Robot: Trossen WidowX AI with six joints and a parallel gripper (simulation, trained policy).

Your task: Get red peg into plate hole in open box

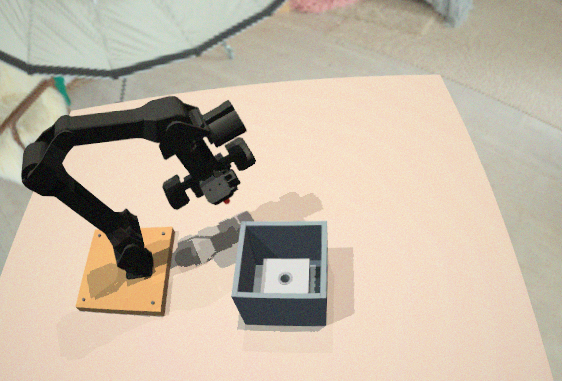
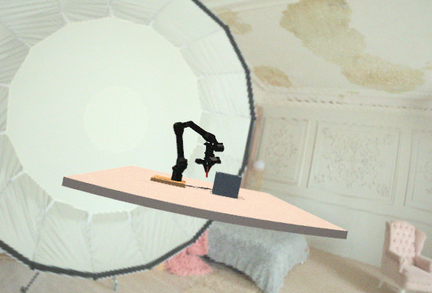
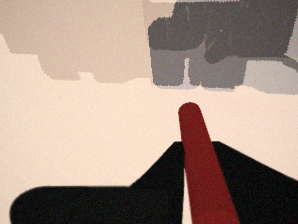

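The plate is 200 mm to the right of my gripper tip, 90 mm ahead of it and 60 mm below it. From my gripper tip the other things lie so: red peg (10 mm above).
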